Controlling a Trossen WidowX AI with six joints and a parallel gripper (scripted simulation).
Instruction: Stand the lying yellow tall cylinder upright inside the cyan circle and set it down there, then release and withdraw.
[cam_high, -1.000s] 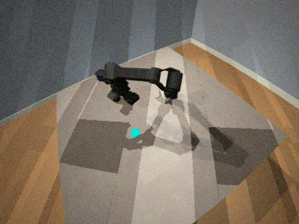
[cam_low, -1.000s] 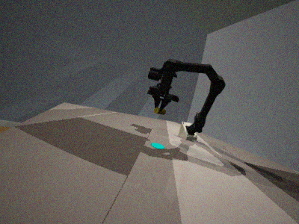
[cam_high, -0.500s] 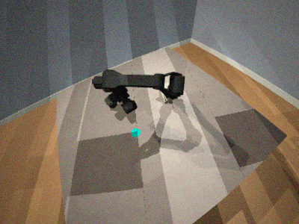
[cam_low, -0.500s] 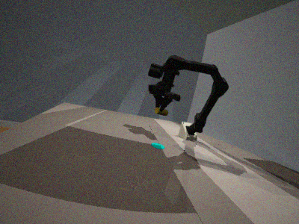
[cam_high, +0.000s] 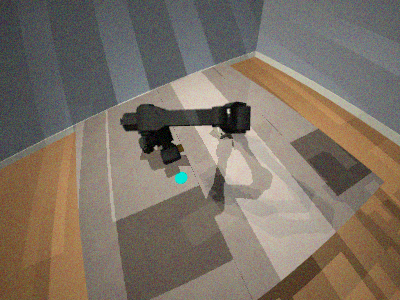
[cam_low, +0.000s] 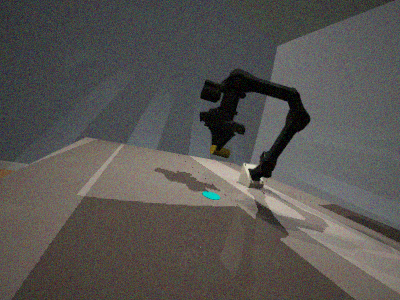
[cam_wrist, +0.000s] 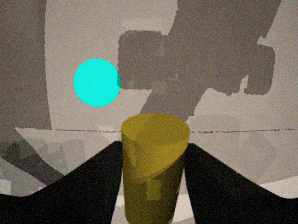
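My gripper tip is 140 mm above the cyan circle, 60 mm to the right of it and 10 mm short of it. Round my gripper tip: yellow tall cylinder: 20 mm behind.
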